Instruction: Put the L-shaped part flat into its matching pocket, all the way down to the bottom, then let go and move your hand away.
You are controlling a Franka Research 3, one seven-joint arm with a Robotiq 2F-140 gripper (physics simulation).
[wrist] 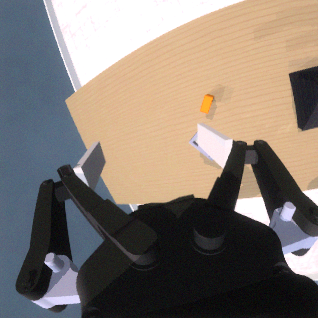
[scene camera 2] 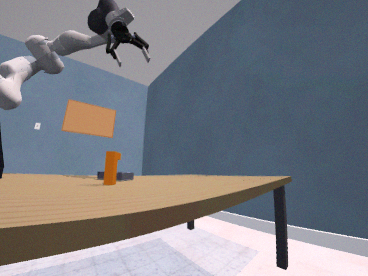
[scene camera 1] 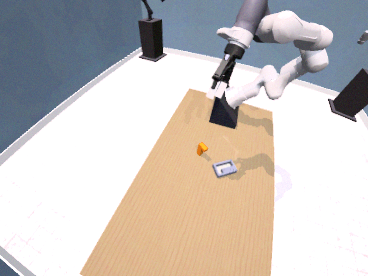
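Observation:
The orange L-shaped part [scene camera 1: 201, 148] [scene camera 2: 110, 169] [wrist: 206, 104] stands upright on the table, its short arm at the top. The blue-grey pocket tray [scene camera 1: 216, 171] [scene camera 2: 125, 176] [wrist: 193, 142] lies flat near it, a small gap away. Its L-shaped recess is visible in scene camera 1; in the wrist view a finger pad hides most of the tray. My gripper [scene camera 1: 216, 91] [scene camera 2: 134, 62] [wrist: 150, 142] is open with nothing between its fingers. It hangs high above the table, well away from the part and the tray.
The wooden table [scene camera 1: 175, 225] [scene camera 2: 200, 197] [wrist: 145, 90] carries the part and the tray. The dark robot base block [scene camera 1: 223, 116] [wrist: 307, 97] stands at the table's far end in scene camera 1. Black pedestals [scene camera 1: 151, 39] [scene camera 1: 353, 95] stand on the floor beyond the table.

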